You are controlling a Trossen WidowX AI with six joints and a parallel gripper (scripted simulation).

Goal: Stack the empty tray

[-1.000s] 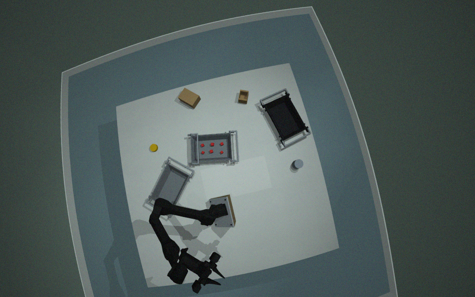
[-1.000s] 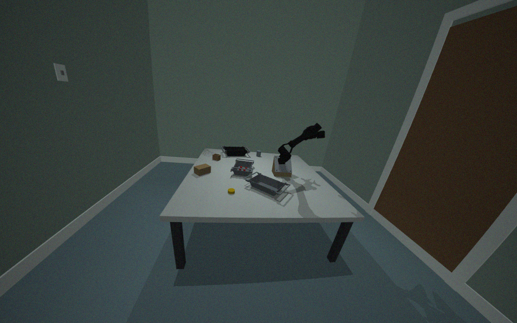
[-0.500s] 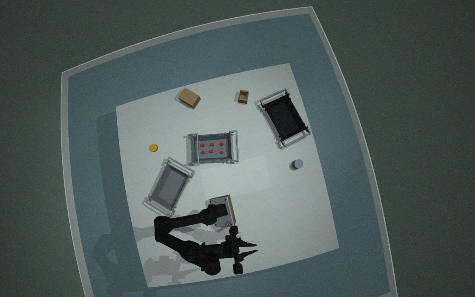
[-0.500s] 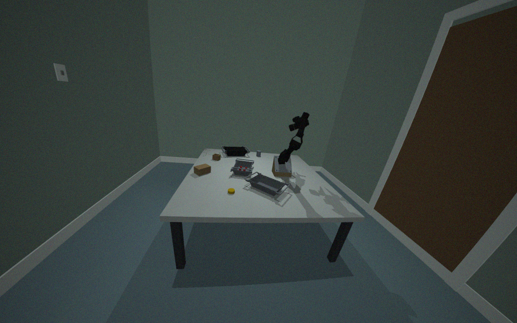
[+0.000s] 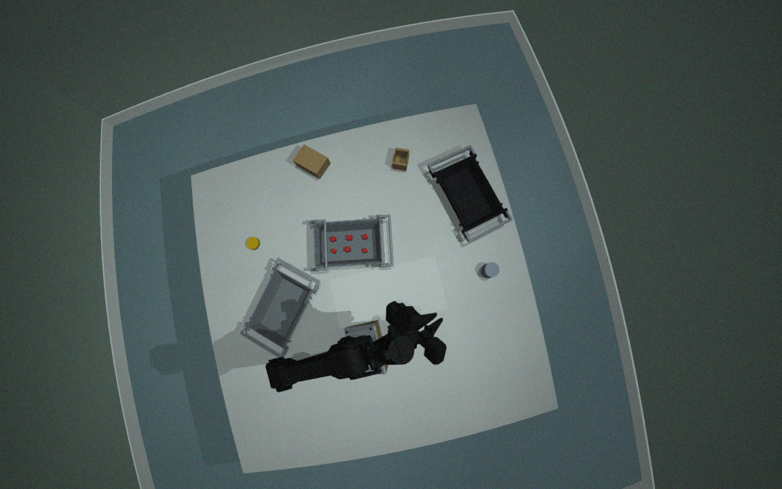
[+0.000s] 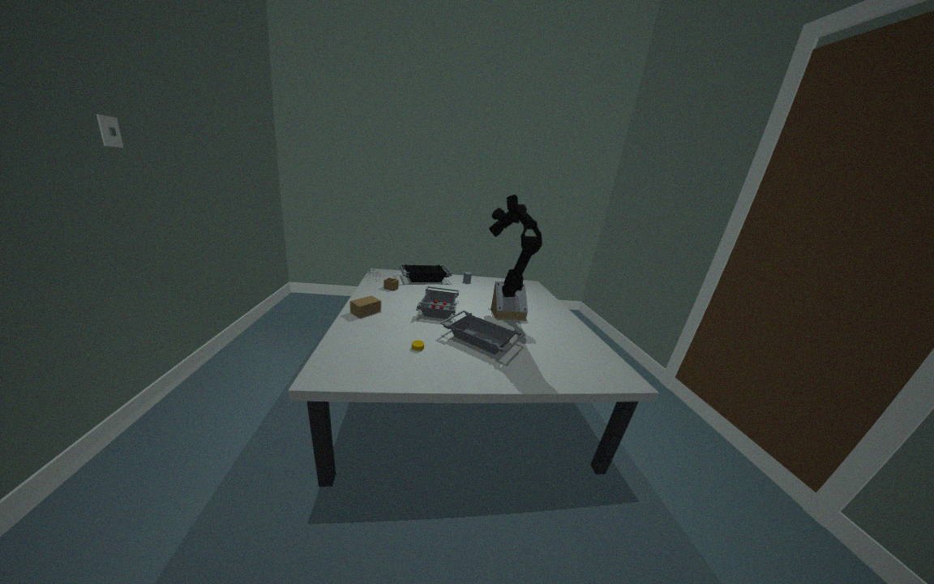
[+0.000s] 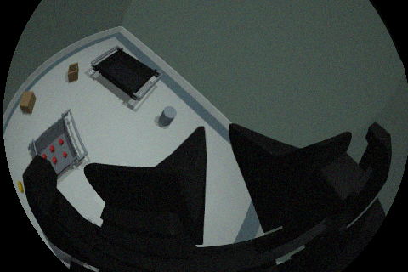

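My gripper tip is 160 mm short of the tray, 530 mm to the right of it and 390 mm above it. From my gripper tip the other things lie so: small open box: 590 mm ahead, 70 mm to the right, 420 mm below; yellow disc: 440 mm ahead, 590 mm to the left, 420 mm below.
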